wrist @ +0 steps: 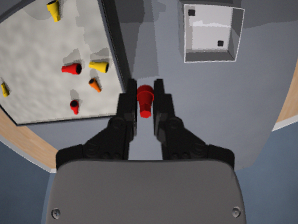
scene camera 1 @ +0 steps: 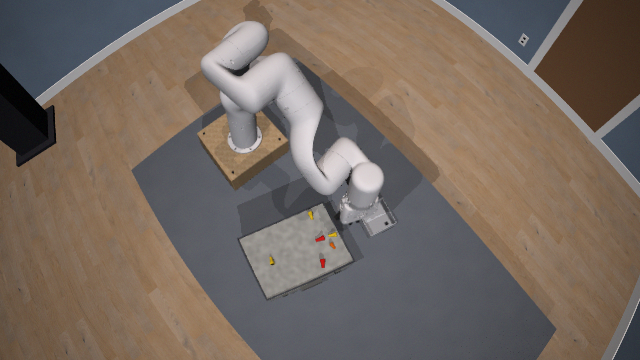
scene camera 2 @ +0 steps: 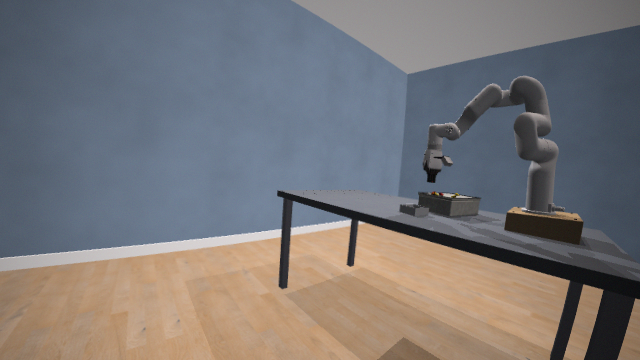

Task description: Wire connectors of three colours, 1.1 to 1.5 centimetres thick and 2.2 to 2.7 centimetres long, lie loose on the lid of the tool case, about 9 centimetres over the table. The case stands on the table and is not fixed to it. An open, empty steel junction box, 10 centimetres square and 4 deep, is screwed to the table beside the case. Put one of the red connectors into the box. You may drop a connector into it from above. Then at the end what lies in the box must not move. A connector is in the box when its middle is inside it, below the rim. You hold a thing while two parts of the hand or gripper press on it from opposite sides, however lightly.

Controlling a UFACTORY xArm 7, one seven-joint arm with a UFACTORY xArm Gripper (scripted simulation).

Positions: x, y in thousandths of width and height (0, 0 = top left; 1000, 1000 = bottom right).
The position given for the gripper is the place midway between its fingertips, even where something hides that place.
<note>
In view: the gripper (wrist: 488, 408) and a tool case (scene camera 1: 455, 674).
The tool case also shows in the wrist view (wrist: 146, 417).
</note>
